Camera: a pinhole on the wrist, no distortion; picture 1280 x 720 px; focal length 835.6 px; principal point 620.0 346.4 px. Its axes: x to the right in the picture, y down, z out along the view. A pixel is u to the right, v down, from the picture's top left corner.
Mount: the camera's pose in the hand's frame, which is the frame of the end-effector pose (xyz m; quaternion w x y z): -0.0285 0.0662 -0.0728 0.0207 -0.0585 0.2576 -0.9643
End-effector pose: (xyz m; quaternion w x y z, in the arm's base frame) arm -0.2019 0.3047 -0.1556 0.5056 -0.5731 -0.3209 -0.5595
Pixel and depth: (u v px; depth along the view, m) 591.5 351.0 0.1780
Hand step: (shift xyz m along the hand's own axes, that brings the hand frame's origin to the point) -0.0005 -0.0222 0.0793
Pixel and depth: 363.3 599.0 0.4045
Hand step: 0.1460 -0.2310 0.2015
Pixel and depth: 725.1 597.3 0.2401
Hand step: -0.0281 -0.1171 0.1009
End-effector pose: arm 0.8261 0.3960 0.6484 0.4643 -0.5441 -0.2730 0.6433
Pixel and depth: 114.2 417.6 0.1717
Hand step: 0.0960 -0.0241 0.0570
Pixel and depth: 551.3 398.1 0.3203
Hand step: 0.0374 -0.1075 0.1902
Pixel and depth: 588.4 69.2 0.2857
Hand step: 0.0166 0.0078 0.2192
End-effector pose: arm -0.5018 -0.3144 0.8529 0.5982 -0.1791 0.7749 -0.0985
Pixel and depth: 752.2 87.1 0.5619
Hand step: -0.0490 -0.0667 0.5068
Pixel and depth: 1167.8 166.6 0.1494
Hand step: -0.1076 0.0133 0.0818
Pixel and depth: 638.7 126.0 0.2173
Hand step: -0.0071 0.0081 0.1433
